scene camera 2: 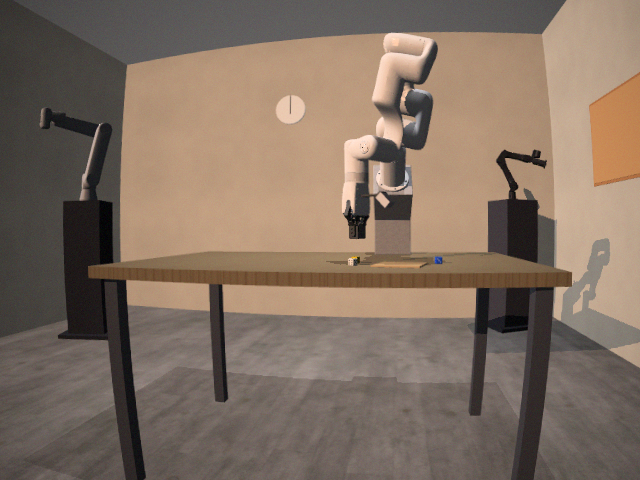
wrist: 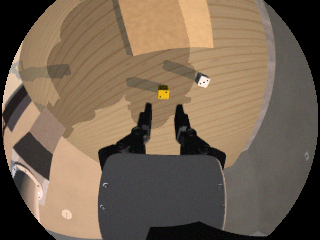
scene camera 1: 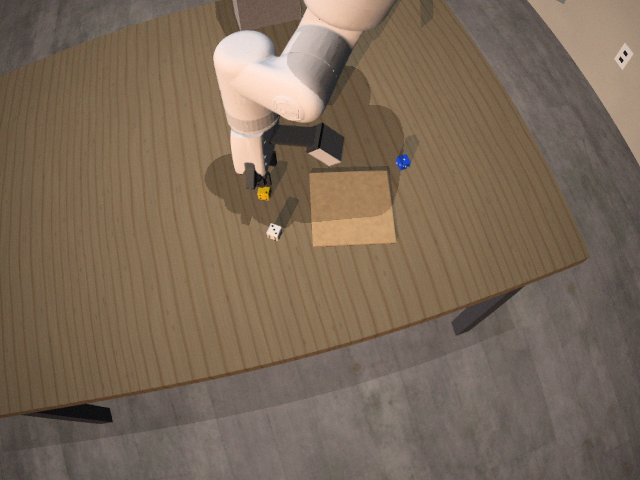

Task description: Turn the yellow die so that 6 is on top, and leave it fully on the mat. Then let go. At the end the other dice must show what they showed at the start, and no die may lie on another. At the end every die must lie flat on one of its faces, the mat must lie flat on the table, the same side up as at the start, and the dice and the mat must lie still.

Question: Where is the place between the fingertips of the gripper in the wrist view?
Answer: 163,111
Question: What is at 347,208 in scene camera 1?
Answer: A tan mat.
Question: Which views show the gripper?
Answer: Scene camera 2, the wrist view and scene camera 1: all of them.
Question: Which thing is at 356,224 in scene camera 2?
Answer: The gripper.
